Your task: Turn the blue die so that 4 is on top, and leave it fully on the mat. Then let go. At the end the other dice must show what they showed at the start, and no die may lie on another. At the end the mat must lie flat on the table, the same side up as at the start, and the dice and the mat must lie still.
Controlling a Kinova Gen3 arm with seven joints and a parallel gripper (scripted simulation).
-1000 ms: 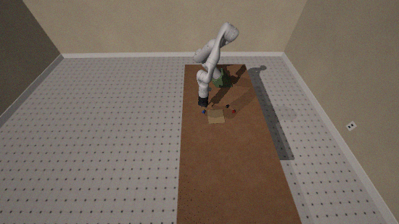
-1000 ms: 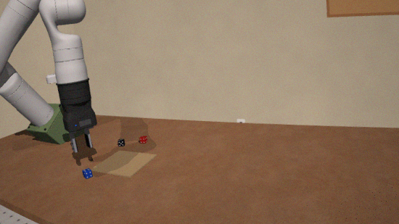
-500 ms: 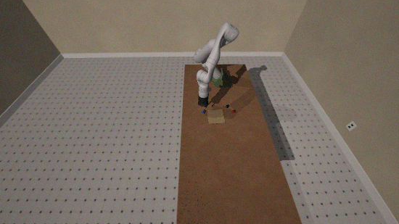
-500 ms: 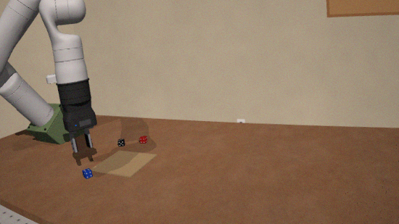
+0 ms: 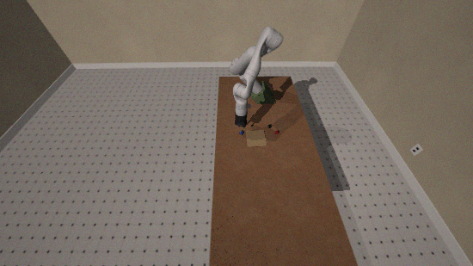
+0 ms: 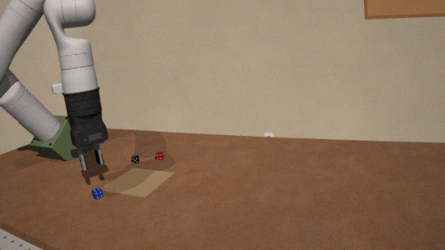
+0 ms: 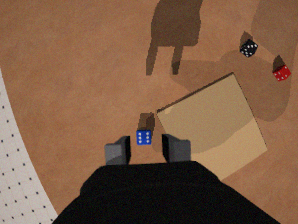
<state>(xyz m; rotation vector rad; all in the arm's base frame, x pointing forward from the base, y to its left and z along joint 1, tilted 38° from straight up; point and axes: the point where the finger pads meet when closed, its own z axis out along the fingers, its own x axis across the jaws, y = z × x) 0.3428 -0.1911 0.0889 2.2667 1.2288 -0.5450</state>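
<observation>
The blue die is 90 mm below my hand. Round my hand: red die 260 mm to the left, 90 mm below, 40 mm ahead; then tan mat 100 mm below, 90 mm to the left, 60 mm ahead; then black die 220 mm to the left, 90 mm below, 20 mm behind.
</observation>
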